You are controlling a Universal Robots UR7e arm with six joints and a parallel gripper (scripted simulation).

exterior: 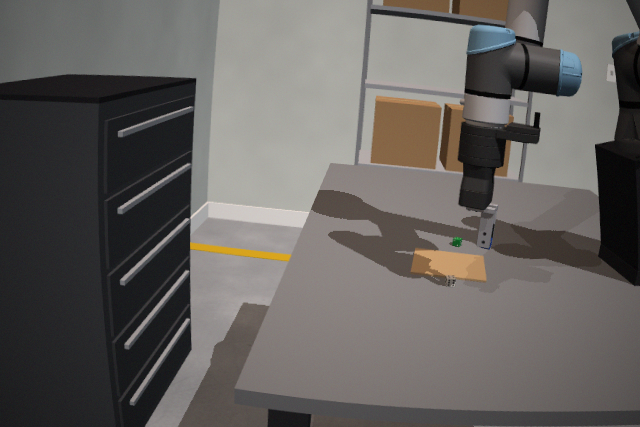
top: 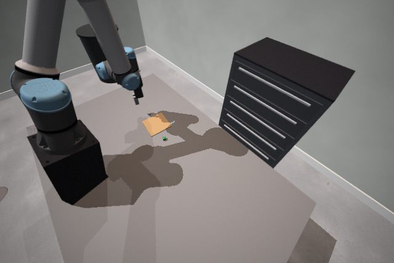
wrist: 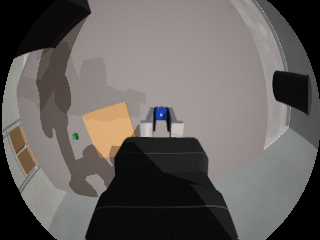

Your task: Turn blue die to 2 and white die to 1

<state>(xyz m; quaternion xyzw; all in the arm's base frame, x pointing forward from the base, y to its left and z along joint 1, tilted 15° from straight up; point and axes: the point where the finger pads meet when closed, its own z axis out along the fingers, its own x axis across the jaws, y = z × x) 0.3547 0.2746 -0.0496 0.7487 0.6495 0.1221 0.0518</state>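
My hand is 10 cm above the white die, 5 cm short of it and 4 cm to the left of it. Also, from my hand: orange mat: 14 cm to the right, 11 cm below, 6 cm ahead; then green die: 27 cm to the right, 10 cm below, 6 cm ahead; then blue die: 1 cm below.
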